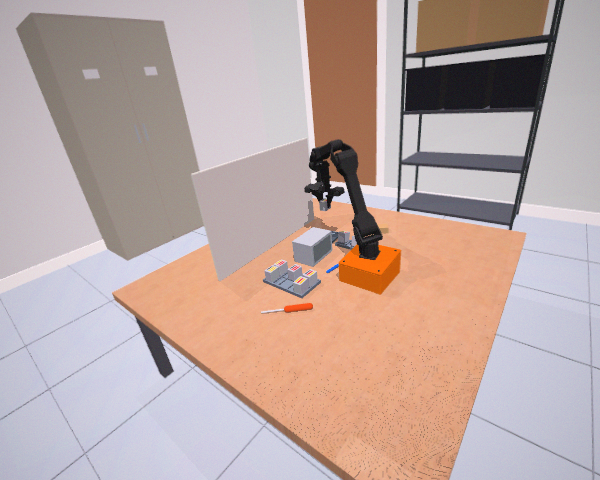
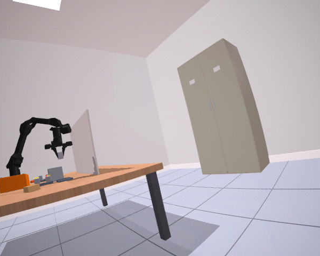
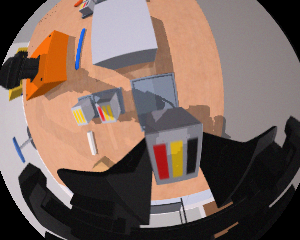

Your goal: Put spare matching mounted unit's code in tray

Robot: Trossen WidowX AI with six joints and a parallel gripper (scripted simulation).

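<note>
My gripper tip is now 160 mm above the flat dark tray. From my gripper tip the other things lie so: grey mounted unit: 190 mm to the left, 110 mm below, 30 mm behind; grey spare: 20 mm above; upright grey panel: 210 mm ahead, 160 mm to the left, 60 mm above.
</note>
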